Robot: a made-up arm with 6 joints. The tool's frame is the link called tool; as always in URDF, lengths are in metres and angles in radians. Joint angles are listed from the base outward.
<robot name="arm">
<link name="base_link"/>
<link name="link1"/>
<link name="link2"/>
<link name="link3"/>
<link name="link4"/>
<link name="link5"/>
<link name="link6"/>
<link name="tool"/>
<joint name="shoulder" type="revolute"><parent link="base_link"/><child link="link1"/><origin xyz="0 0 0.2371"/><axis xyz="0 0 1"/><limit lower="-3.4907" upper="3.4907"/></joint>
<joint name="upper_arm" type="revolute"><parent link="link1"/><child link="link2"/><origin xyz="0 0 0" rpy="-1.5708 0 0"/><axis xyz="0 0 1"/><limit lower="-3.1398" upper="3.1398"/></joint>
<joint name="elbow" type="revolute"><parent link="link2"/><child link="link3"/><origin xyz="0 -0.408 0" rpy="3.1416 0 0"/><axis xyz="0 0 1"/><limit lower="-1.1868" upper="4.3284"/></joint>
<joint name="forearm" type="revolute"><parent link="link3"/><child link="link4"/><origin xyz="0 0 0" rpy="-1.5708 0 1.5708"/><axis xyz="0 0 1"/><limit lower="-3.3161" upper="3.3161"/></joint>
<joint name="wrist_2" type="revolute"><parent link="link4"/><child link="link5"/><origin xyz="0 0 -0.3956" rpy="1.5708 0 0"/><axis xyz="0 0 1"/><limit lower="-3.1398" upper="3.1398"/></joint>
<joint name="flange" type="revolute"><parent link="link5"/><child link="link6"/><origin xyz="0 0 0.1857" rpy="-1.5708 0 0"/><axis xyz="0 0 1"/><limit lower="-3.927" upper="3.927"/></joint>
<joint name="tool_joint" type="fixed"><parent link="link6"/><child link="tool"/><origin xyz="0 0 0" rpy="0 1.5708 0"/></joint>
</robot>
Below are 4 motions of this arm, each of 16 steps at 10 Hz.
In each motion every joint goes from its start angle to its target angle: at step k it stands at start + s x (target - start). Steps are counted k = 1, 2, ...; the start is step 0. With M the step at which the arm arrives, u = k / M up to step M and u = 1 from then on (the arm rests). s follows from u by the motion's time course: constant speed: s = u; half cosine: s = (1 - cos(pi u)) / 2; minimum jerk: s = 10 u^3 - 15 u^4 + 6 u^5.
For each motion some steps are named. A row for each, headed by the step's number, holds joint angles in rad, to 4 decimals.
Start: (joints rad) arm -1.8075 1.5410 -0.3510 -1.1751 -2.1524 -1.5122
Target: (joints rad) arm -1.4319 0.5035 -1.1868 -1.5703 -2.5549 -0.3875
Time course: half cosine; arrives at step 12
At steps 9, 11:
9: -1.4869 0.6554 -1.0644 -1.5124 -2.4960 -0.5522
11: -1.4383 0.5212 -1.1726 -1.5636 -2.5480 -0.4067

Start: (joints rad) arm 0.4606 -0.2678 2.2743 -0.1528 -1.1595 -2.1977
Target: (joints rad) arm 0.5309 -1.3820 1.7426 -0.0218 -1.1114 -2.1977
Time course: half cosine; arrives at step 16
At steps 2, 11, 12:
2: 0.4633 -0.3102 2.2541 -0.1478 -1.1577 -2.1977
11: 0.5153 -1.1344 1.8608 -0.0509 -1.1221 -2.1977
12: 0.5206 -1.2188 1.8205 -0.0410 -1.1184 -2.1977

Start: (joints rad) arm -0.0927 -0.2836 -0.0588 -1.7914 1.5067 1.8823
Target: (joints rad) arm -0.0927 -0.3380 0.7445 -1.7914 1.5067 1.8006
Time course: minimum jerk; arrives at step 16
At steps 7, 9, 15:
7: -0.0927 -0.3045 0.2497 -1.7914 1.5067 1.8509
9: -0.0927 -0.3171 0.4360 -1.7914 1.5067 1.8320
15: -0.0927 -0.3379 0.7427 -1.7914 1.5067 1.8008

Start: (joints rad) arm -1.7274 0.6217 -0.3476 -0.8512 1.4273 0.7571
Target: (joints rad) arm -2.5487 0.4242 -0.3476 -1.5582 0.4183 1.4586
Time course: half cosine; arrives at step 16
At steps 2, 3, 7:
2: -1.7587 0.6142 -0.3476 -0.8781 1.3889 0.7838
3: -1.7966 0.6051 -0.3476 -0.9108 1.3423 0.8162
7: -2.0579 0.5422 -0.3476 -1.1357 1.0212 1.0394

